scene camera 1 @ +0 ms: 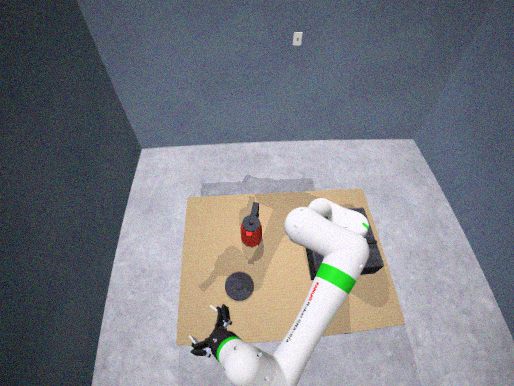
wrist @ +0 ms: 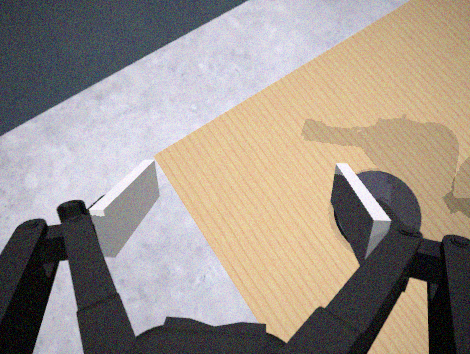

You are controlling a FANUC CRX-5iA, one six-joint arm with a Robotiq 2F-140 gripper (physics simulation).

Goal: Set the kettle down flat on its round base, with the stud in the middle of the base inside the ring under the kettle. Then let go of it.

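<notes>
A red kettle [scene camera 1: 251, 235] with a dark lid and a black handle pointing to the back stands upright on the table, behind the base and apart from it. The kettle does not show in the wrist view. The round dark base [scene camera 1: 239, 286] [wrist: 400, 195] lies flat on the table nearer the front; in the wrist view the right finger partly covers it. Its middle stud is small in the scene view. My gripper [scene camera 1: 203, 324] [wrist: 242, 180] is wide open and empty, above the table's front left corner, to the front left of the base. The ring under the kettle is hidden.
The wooden table top [scene camera 1: 205, 225] [wrist: 260, 150] has its front left corner under the gripper. A dark blocky object [scene camera 1: 371, 260] stands at the table's right side, partly hidden behind the white arm [scene camera 1: 320, 295], which reaches over the right half of the table. Shadows fall around the base.
</notes>
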